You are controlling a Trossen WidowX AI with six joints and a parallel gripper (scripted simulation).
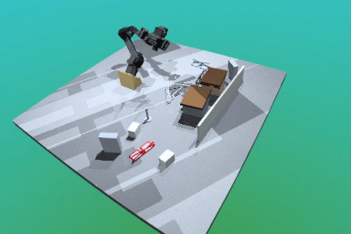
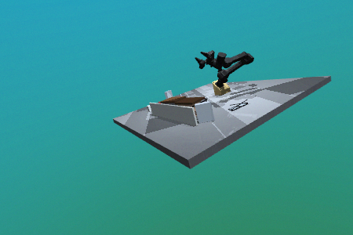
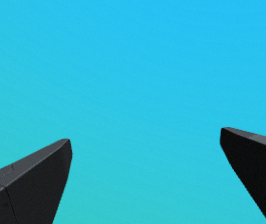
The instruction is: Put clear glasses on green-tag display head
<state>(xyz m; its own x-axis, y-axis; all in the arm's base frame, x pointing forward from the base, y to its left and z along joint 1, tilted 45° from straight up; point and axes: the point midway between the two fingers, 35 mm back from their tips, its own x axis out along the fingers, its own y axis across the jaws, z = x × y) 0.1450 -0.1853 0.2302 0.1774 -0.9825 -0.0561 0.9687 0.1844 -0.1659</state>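
The thin pale stand lies 36 cm below my gripper tip, 24 cm to the right of it and 7 cm ahead of it. Also, from my gripper tip: display head 33 cm below, 27 cm ahead, 8 cm to the right; then long white panel 42 cm ahead, 33 cm below, 2 cm to the left.
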